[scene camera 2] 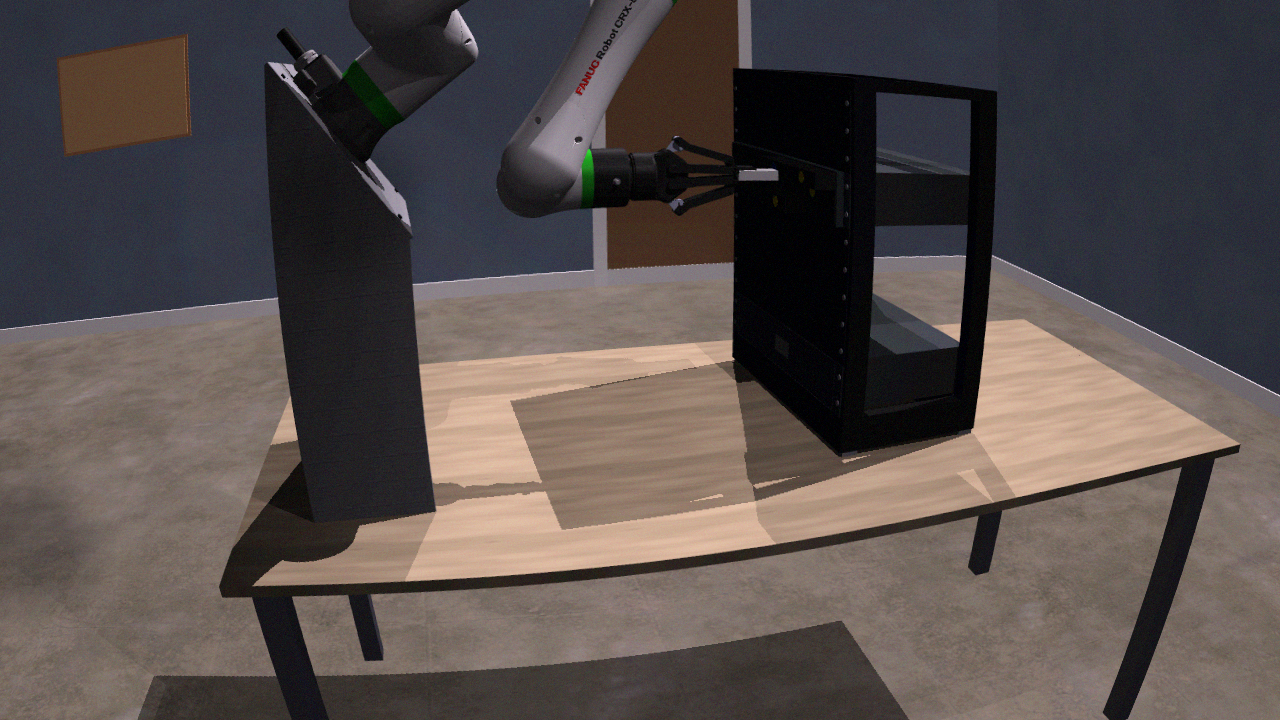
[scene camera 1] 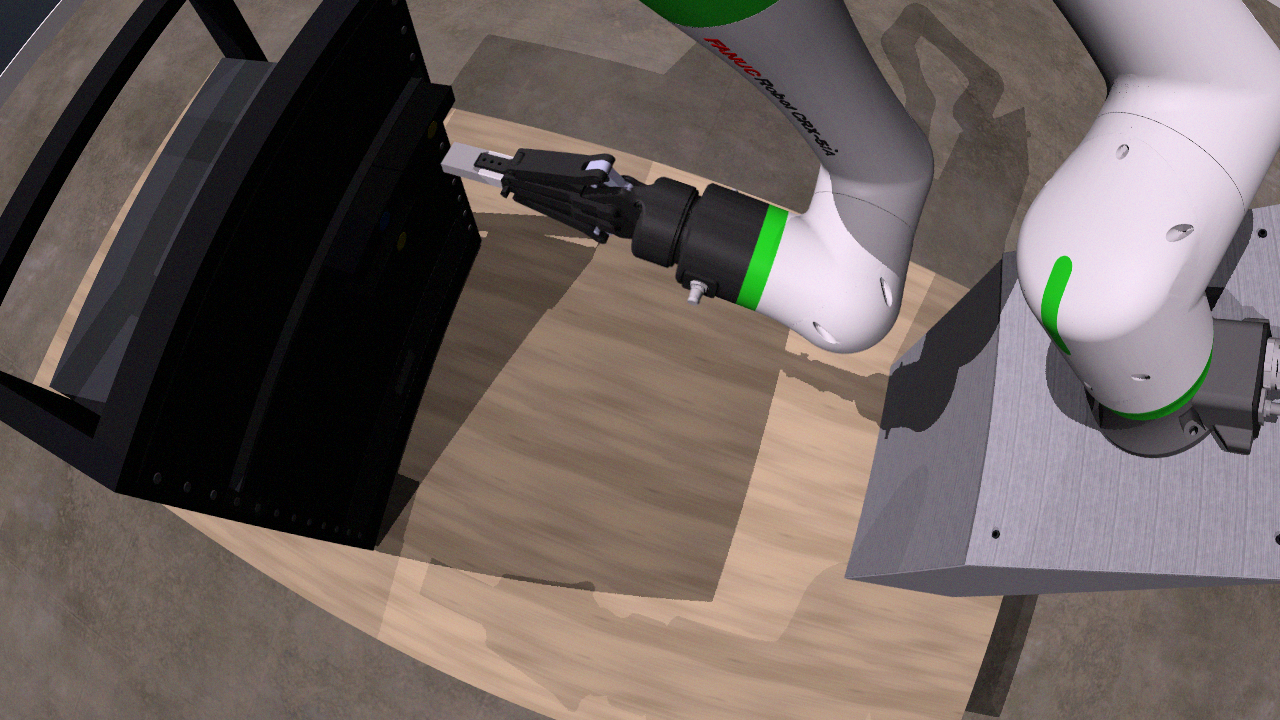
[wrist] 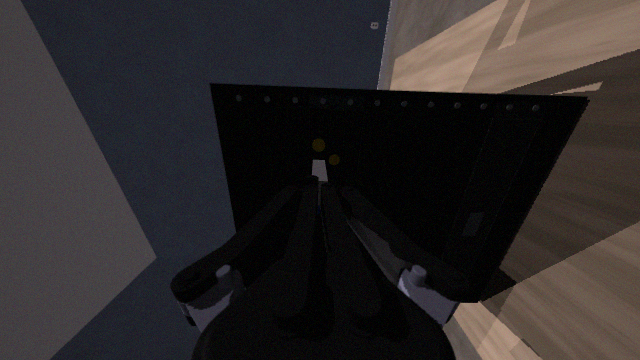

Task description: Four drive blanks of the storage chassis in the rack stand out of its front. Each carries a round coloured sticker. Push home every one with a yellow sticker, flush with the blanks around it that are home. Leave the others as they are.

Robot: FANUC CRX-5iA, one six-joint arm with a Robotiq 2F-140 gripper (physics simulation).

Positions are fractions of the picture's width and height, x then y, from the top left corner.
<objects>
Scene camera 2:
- my gripper: 0.61,0.24
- black rack: 0.63,0.45
</objects>
